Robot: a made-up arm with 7 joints.
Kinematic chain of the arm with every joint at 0, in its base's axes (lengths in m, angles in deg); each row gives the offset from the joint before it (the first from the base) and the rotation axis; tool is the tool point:
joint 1: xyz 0 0 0.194 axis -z
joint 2: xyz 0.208 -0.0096 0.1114 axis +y
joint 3: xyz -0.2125 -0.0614 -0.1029 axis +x
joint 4: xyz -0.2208 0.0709 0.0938 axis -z
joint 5: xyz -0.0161 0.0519 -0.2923 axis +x
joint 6: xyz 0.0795 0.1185 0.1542 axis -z
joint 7: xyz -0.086 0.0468 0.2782 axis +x
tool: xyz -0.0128 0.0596 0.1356
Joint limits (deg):
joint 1: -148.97..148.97
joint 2: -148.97..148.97
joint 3: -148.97..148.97
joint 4: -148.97..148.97
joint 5: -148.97..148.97
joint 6: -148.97..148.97
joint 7: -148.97..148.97
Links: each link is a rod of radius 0.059 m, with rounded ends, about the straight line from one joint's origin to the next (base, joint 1, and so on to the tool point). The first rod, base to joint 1, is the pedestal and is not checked.
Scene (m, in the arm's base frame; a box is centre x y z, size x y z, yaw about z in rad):
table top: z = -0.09
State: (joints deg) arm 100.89 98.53 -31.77 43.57 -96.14 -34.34 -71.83
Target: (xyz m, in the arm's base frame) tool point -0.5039 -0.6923 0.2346
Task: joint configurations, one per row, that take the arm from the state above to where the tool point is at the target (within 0.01 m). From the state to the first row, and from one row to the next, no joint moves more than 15 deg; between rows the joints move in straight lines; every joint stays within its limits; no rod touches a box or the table.
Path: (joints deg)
1: 108.90 106.94 -17.88 38.37 -88.45 -36.53 -68.37
2: 116.92 115.34 -4.00 33.16 -80.76 -38.72 -64.92
3: 124.93 123.75 9.89 27.96 -73.07 -40.91 -61.46
4: 132.94 132.16 23.77 22.75 -65.38 -43.10 -58.01
5: 140.96 140.56 37.66 17.55 -57.69 -45.29 -54.55
6: 148.97 148.97 51.55 12.34 -50.00 -47.48 -51.10

